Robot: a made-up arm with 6 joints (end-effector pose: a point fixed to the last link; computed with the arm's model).
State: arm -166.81 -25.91 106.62 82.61 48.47 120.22
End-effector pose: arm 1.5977 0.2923 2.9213 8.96 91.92 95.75
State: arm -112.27 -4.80 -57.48 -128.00 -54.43 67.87
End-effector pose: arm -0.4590 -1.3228 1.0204 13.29 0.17 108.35
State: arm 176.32 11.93 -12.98 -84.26 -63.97 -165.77
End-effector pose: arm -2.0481 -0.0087 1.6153 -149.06 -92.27 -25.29
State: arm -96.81 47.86 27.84 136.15 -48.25 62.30
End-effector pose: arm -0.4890 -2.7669 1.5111 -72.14 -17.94 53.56
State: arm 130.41 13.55 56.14 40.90 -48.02 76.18
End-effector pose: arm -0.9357 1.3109 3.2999 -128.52 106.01 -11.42
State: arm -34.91 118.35 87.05 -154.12 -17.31 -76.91
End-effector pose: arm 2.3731 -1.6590 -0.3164 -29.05 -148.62 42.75
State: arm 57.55 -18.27 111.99 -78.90 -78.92 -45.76
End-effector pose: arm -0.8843 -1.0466 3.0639 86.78 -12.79 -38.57
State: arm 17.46 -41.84 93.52 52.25 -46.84 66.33
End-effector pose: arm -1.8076 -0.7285 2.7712 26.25 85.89 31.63
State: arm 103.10 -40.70 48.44 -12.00 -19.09 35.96
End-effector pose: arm 0.1973 -0.7505 3.4688 132.45 -30.13 -110.95
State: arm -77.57 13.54 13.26 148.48 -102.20 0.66
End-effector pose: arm 0.2673 -1.9592 2.5338 148.14 0.03 -81.05
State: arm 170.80 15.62 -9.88 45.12 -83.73 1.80
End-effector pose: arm -1.9663 0.5289 1.5171 91.88 -115.22 65.15
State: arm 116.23 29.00 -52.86 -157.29 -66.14 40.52
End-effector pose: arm -0.7262 1.3221 0.4242 -49.78 2.19 -46.16
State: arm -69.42 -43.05 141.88 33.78 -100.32 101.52
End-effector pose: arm -0.9225 1.9011 1.5083 81.14 61.18 -29.77
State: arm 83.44 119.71 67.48 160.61 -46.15 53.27
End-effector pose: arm 0.3505 2.6252 -0.7836 -39.28 42.08 -105.89
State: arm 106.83 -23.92 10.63 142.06 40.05 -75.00
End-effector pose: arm -0.3443 0.8828 3.0671 150.66 -69.84 -10.70
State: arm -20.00 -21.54 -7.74 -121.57 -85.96 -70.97
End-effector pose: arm 1.1179 -0.2424 2.7338 -11.31 67.71 -78.96
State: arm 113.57 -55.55 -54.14 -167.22 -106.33 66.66
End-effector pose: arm -0.3053 0.5925 2.0780 49.54 88.15 -14.93
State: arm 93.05 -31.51 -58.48 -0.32 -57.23 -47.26
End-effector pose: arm -0.0196 1.0754 1.2708 -30.34 -82.26 -38.51
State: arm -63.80 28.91 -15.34 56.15 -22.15 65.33
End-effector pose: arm 0.8472 -2.0107 0.9535 -59.94 -92.46 -1.40
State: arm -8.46 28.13 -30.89 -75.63 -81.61 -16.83
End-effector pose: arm 1.7579 -0.0960 0.7304 -69.45 50.26 -84.71
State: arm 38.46 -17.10 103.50 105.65 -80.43 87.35
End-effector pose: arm -0.8510 -0.9553 3.1784 89.87 129.08 36.64
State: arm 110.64 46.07 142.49 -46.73 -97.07 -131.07
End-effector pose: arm -0.4092 0.7354 3.1839 -36.42 4.79 -23.08
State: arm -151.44 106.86 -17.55 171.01 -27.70 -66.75
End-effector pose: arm -0.7162 -0.3346 -1.0898 -93.59 -35.72 -105.75
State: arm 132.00 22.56 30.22 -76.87 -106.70 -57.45
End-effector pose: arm -1.5583 1.4607 2.4060 -41.52 -38.68 45.86
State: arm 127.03 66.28 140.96 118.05 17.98 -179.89
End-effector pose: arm -0.9530 1.2062 3.0406 63.92 47.01 -47.70
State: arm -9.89 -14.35 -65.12 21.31 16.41 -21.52
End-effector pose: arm 1.1851 -0.2419 0.9775 -38.42 -102.78 -114.21
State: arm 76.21 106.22 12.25 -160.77 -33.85 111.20
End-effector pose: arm 0.3642 1.6426 -1.1671 -27.97 -59.15 -64.19
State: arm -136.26 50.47 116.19 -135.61 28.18 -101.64
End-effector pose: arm -1.2794 -1.0760 3.2335 -162.86 -18.98 64.02
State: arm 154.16 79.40 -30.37 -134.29 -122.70 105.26
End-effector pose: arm -1.2875 0.4910 -0.3729 -1.62 18.01 13.28
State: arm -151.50 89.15 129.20 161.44 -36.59 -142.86
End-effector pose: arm -2.2130 -1.1175 2.2639 70.74 55.76 -54.10
